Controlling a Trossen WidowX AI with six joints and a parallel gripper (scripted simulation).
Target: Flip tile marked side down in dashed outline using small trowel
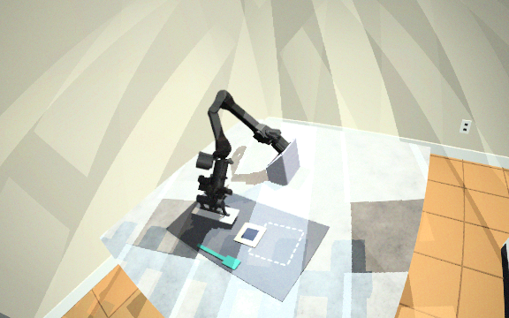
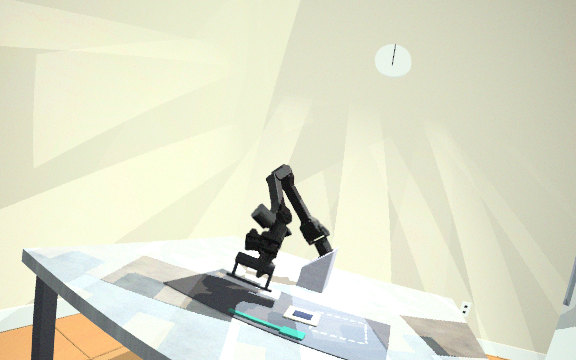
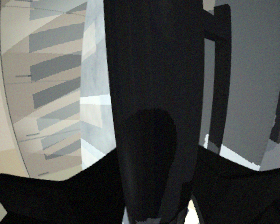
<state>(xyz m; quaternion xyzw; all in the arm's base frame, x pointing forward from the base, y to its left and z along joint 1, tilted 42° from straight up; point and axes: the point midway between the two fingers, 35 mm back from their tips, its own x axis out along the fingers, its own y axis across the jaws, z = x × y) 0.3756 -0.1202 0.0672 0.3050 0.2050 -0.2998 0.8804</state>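
Now: gripper tip 100 mm to the right of the grey mat and 100 mm above it. From my gripper tip the other things lie so: white tile 160 mm to the left, 80 mm below; teal trowel 140 mm ahead, 120 mm to the left, 80 mm below.
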